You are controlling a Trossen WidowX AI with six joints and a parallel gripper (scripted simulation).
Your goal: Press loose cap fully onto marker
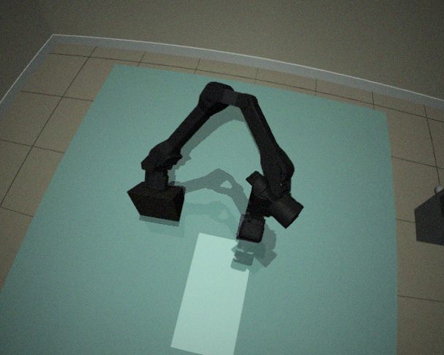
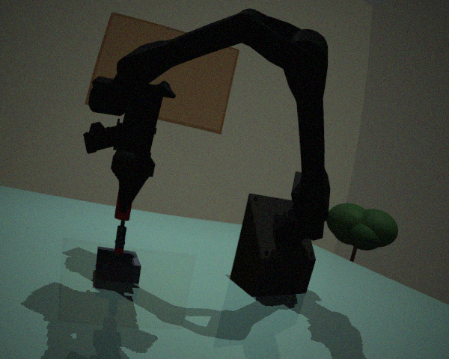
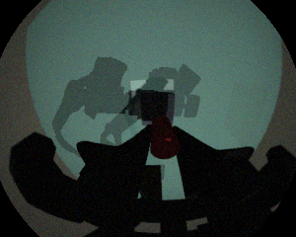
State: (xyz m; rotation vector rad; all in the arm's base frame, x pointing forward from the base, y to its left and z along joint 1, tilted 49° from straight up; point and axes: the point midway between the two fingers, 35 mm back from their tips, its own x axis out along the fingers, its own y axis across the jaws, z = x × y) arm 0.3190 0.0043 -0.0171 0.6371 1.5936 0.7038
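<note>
Right now the dark holder block is 10 cm below my gripper tip. The rest, counted from my gripper tip: red cap (1 cm above).
</note>
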